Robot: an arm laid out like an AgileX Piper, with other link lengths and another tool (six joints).
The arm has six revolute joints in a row. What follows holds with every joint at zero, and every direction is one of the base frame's.
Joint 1 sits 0.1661 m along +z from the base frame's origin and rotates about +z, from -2.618 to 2.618 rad.
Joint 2 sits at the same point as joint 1 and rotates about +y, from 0 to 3.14 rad.
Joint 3 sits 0.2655 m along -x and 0.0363 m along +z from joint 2 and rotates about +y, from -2.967 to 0 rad.
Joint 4 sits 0.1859 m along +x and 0.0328 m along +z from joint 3 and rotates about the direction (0.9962, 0, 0.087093), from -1.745 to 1.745 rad.
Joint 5 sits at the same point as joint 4 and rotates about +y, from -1.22 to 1.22 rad.
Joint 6 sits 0.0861 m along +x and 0.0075 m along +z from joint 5 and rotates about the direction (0.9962, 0, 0.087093), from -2.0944 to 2.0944 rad.
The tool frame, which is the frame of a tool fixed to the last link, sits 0.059 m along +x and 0.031 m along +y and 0.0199 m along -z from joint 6; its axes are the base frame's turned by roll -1.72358, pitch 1.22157 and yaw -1.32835 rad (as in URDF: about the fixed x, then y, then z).
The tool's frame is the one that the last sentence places.
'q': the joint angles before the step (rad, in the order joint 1, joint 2, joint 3, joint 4, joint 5, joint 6). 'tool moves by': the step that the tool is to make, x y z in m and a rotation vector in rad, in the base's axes. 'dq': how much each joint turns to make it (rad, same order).
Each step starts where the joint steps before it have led.
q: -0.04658, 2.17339, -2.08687, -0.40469, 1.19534, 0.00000
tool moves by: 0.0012, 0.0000, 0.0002, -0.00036, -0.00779, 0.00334
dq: -0.00012, -0.00007, 0.00032, 0.00001, -0.00876, -0.00001
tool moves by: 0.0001, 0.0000, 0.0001, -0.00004, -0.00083, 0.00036
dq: -0.00002, -0.00012, -0.00016, 0.00005, -0.00066, -0.00014
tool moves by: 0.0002, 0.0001, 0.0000, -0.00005, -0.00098, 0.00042
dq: 0.00026, 0.00022, -0.00027, -0.00009, -0.00092, 0.00024
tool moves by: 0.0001, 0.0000, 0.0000, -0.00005, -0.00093, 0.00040
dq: -0.00002, -0.00026, 0.00066, -0.00006, -0.00139, 0.00015
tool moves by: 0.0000, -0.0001, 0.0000, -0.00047, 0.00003, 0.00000
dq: -0.00009, 0.00003, 0.00002, -0.00044, -0.00007, -0.00007
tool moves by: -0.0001, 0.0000, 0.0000, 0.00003, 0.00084, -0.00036
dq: 0.00002, 0.00018, -0.00049, 0.00003, 0.00121, -0.00011
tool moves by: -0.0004, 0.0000, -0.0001, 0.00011, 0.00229, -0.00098
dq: 0.00003, -0.00026, 0.00066, -0.00007, 0.00213, 0.00020
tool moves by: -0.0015, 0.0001, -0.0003, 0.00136, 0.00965, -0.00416
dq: 0.00007, 0.00002, -0.00011, 0.00090, 0.01067, 0.00003
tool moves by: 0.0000, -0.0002, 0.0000, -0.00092, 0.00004, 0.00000
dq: -0.00018, 0.00004, 0.00006, -0.00087, -0.00017, -0.00014
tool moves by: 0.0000, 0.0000, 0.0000, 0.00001, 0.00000, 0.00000
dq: 0.00000, 0.00000, 0.00000, 0.00001, 0.00000, 0.00000
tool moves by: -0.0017, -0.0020, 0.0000, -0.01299, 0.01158, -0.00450
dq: -0.00003, 0.00049, -0.00053, -0.01339, 0.01187, -0.00034
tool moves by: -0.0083, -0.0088, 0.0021, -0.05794, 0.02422, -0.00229
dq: -0.00194, -0.02513, 0.04546, -0.05916, 0.00141, 0.00039
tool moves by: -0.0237, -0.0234, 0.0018, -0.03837, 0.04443, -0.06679
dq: -0.04985, -0.06581, 0.11959, -0.04916, -0.00167, 0.02401
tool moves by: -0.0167, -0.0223, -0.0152, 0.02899, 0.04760, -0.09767
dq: -0.07494, -0.00794, 0.08649, 0.01267, -0.01385, 0.03334
